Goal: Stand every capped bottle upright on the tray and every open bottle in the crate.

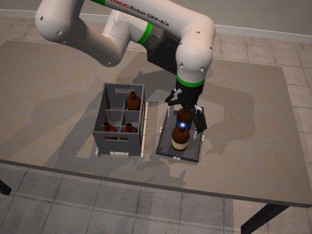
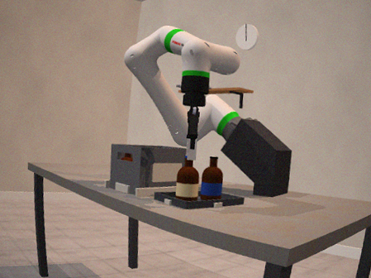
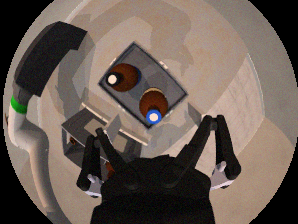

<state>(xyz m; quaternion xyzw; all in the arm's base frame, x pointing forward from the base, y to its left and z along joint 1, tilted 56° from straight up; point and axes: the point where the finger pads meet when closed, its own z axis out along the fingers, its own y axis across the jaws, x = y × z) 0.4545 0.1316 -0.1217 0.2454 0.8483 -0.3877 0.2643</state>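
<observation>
Now: hand 10 cm past the white-capped bottle, 1 cm to the right of it and 8 cm above it. Also, from my hand: open bottle: 14 cm behind, 24 cm to the right, 7 cm below; grey crate: 4 cm behind, 27 cm to the right, 8 cm below; dark tray: 5 cm behind, 15 cm below.
</observation>
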